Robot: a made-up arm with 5 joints.
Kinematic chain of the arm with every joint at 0, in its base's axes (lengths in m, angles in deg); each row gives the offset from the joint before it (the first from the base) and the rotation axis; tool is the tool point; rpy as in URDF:
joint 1: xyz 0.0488 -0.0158 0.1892 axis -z
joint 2: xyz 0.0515 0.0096 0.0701 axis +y
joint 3: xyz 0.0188 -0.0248 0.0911 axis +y
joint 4: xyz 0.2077 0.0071 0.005 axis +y
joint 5: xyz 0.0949 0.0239 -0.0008 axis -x
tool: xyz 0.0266 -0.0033 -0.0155 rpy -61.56 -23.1 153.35
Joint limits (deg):
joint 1: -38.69..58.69
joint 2: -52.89..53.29
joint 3: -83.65..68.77
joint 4: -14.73..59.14
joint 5: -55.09..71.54
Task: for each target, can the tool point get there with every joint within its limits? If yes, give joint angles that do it. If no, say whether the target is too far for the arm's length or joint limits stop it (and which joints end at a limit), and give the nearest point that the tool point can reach.
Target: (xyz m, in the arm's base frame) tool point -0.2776 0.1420 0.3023
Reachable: no: joint limits stop it (at a limit: joint 2, joint 3, joint 4, joint 5) | nearest point -0.1937 0.1014 0.5292 | short by 0.245 m
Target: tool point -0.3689 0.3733 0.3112
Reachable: no: too far | nearest point -0.1483 0.1678 0.5292 | short by 0.372 m
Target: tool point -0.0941 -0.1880 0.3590
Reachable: no: joint limits stop it (at a limit: joint 1, joint 2, joint 3, joint 4, joint 5) | nearest point -0.1614 -0.1841 0.5292 | short by 0.183 m
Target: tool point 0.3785 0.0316 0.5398
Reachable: yes | joints -6.66 -4.23 -33.54 2.90 14.10
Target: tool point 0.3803 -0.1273 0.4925
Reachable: yes | joints 20.22 -11.43 -16.14 1.44 9.86
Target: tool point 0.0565 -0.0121 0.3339
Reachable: no: joint limits stop it (at a limit: joint 1, joint 2, joint 3, joint 4) | nearest point 0.0144 0.0702 0.1392 | short by 0.216 m
